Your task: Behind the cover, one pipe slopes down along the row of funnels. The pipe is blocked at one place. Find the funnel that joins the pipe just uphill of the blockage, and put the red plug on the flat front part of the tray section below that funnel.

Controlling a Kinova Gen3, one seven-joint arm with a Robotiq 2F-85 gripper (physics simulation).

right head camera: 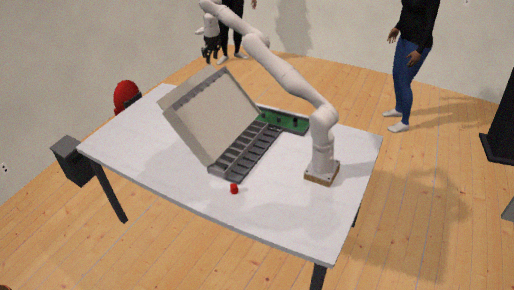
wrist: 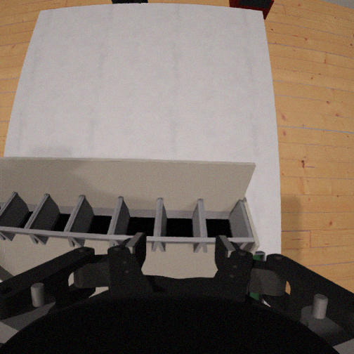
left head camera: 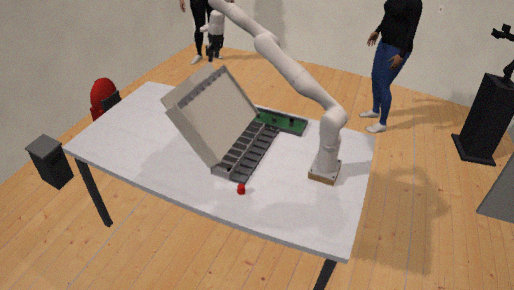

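Where they show: gripper, between the fingertips: [right head camera: 212,61] [left head camera: 213,59]; arm's base, origin of its link: [right head camera: 322,166] [left head camera: 325,166].
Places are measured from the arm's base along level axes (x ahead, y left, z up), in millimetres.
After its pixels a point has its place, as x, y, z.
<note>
The red plug [left head camera: 241,189] @(345, 219, -22) [right head camera: 234,189] @(343, 217, -25) stands on the table just off the near end of the tray [left head camera: 222,173] @(456, 139, -27) [right head camera: 216,171] @(465, 137, -22). The tray's sections run in a row below the tilted beige cover [left head camera: 217,120] @(531, -37, 134) [right head camera: 212,117] @(543, -41, 149). A small dark thing [left head camera: 229,169] @(432, 107, -25) shows in the nearest section. The funnels are at the cover's top edge; their grey dividers [wrist: 160,217] stand between dark openings in the wrist view. My gripper [left head camera: 214,56] @(614, -239, 355) [right head camera: 210,57] @(614, -239, 355) [wrist: 180,245] is open and empty, high above the funnel row's far end. The pipe and its blockage are hidden.
A green-floored tray [left head camera: 282,121] @(266, -383, -53) [right head camera: 282,121] @(292, -373, -52) with small dark things lies beyond the tray's far end. The arm's base [left head camera: 325,172] @(-2, 46, 1) [right head camera: 322,172] @(-8, 46, 8) stands right of the tray. People stand behind the table [left head camera: 295,220] [right head camera: 280,215].
</note>
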